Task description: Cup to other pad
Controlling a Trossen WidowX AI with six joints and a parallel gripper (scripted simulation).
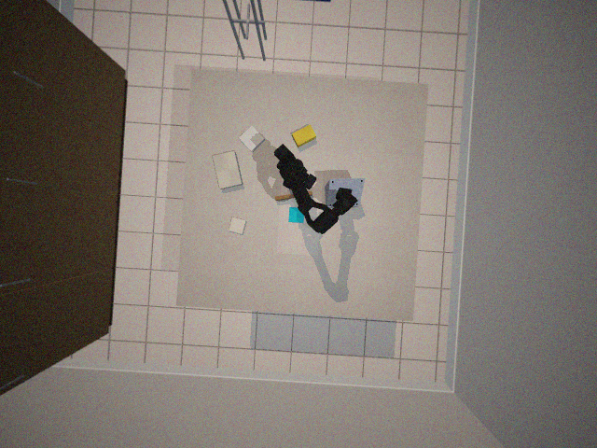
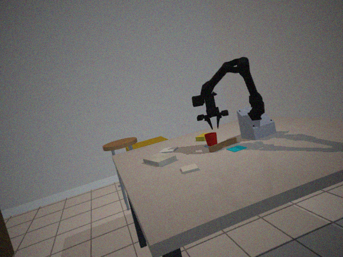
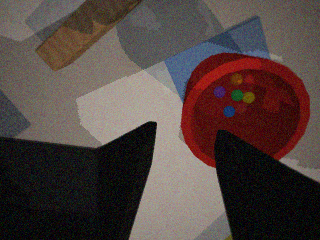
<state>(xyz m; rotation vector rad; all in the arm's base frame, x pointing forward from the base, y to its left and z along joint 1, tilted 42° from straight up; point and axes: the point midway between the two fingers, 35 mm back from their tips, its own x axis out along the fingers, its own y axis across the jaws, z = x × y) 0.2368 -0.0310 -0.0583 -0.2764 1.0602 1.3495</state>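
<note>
The red cup is 6 cm below my gripper tip, 3 cm ahead of it and 2 cm to the right of it. Also, from my gripper tip: teal pad (19 cm to the left, 11 cm below, 2 cm behind); then wooden bar (9 cm to the left, 9 cm below, 1 cm ahead); then light blue pad (11 cm below, 3 cm ahead, 1 cm to the right).
</note>
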